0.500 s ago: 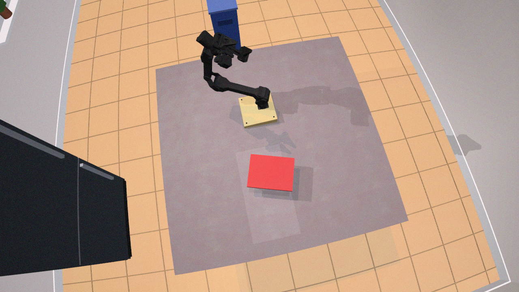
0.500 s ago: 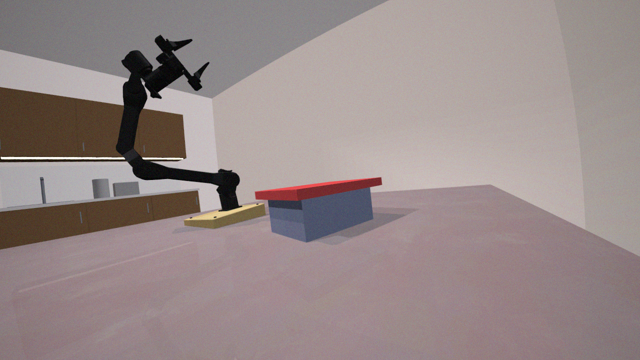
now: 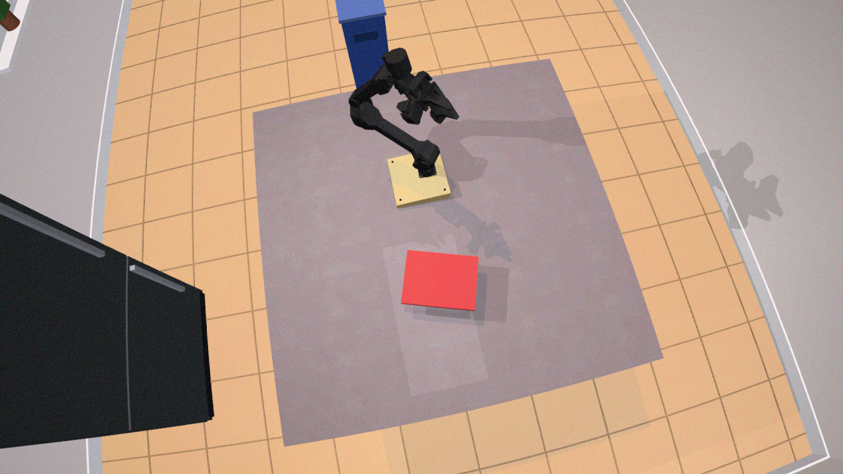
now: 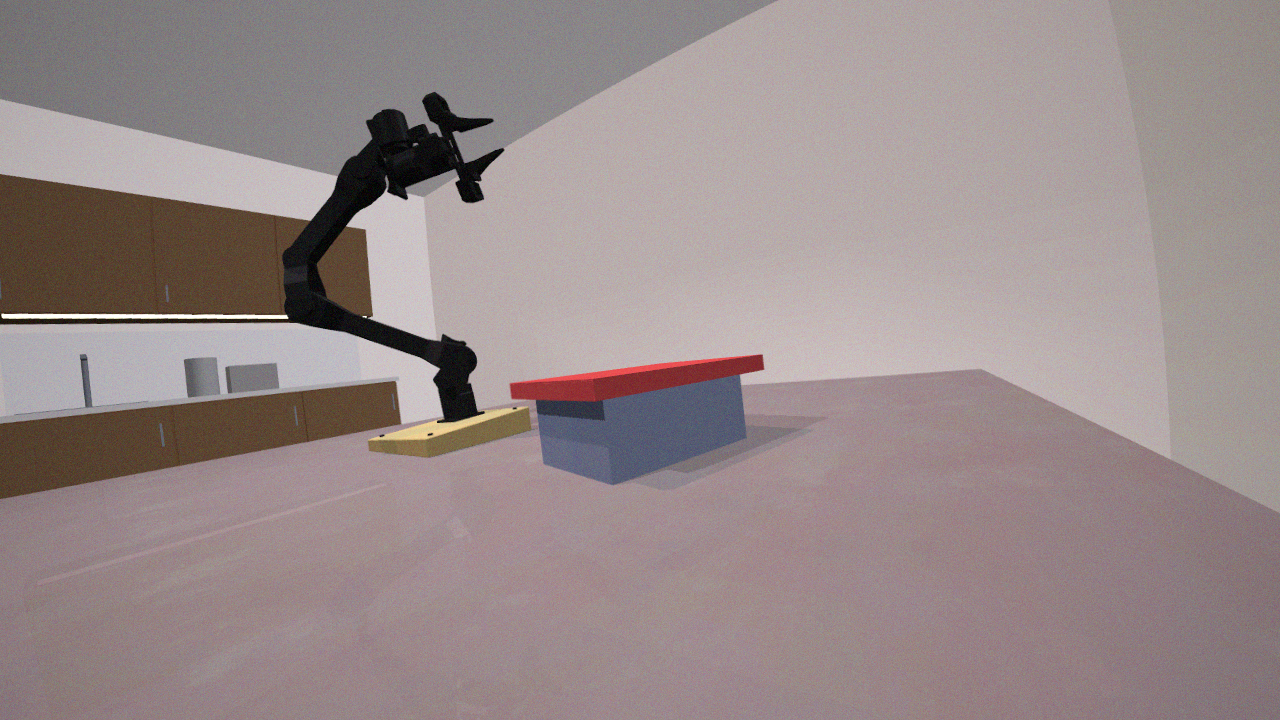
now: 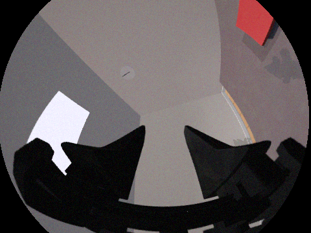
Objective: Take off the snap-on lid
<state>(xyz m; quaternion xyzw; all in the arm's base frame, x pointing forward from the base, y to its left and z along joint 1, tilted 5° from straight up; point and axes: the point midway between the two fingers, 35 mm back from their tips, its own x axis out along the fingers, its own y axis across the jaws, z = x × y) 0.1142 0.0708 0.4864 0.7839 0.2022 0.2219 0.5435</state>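
Right now my gripper tip is 310 mm short of the red lid, 90 mm to the left of it and 440 mm above it. Round my gripper tip: storage box 310 mm ahead, 90 mm to the right, 490 mm below.
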